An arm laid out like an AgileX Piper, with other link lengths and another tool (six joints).
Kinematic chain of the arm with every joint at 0, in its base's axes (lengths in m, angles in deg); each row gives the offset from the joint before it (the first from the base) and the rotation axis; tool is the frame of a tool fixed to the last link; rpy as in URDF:
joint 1: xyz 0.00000 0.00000 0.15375 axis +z
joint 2: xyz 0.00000 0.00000 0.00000 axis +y
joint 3: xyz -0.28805 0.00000 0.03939 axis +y
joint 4: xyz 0.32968 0.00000 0.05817 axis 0.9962 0 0.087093
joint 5: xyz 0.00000 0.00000 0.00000 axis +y
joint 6: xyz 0.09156 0.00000 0.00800 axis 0.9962 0 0.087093
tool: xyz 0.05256 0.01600 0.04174 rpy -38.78 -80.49 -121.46
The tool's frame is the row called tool.
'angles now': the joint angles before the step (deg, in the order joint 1, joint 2, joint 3, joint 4, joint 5, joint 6). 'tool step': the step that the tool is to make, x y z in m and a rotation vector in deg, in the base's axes. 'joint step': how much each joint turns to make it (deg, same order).
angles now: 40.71 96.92 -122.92 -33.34 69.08 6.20
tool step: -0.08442 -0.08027 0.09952 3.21 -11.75 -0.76
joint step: -0.24 -13.54 -0.10 -3.00 0.56 -4.04
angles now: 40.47 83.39 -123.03 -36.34 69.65 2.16
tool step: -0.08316 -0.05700 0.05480 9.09 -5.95 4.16
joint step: 0.00 -10.70 -0.06 5.32 0.09 -0.49
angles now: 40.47 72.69 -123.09 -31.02 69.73 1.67
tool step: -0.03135 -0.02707 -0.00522 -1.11 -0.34 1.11
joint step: -2.41 -7.32 6.09 3.54 0.05 -3.52
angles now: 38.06 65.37 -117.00 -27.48 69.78 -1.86
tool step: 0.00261 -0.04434 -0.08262 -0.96 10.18 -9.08
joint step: -13.88 -12.89 22.35 6.26 0.00 0.64
